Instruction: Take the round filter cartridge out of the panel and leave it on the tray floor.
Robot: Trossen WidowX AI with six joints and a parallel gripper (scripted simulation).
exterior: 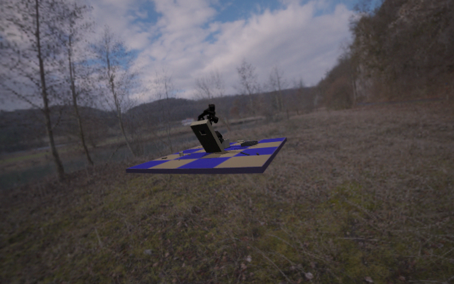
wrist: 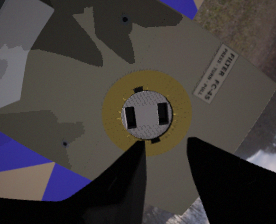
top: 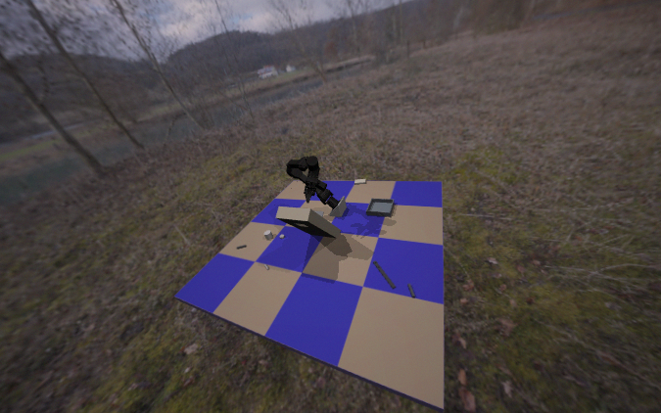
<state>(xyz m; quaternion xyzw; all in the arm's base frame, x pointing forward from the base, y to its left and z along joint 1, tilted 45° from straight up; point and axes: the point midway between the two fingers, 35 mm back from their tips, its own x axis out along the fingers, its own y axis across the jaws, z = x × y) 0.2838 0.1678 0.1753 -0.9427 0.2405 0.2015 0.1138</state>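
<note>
Now: gripper tip 6 cm short of the round grey filter cartridge, 1 cm to the left of it and 5 cm above it. Also, from my gripper tip: square grey tray: 36 cm behind, 29 cm to the left, 28 cm below; tan service panel: 2 cm ahead, 1 cm to the right, 12 cm below.
</note>
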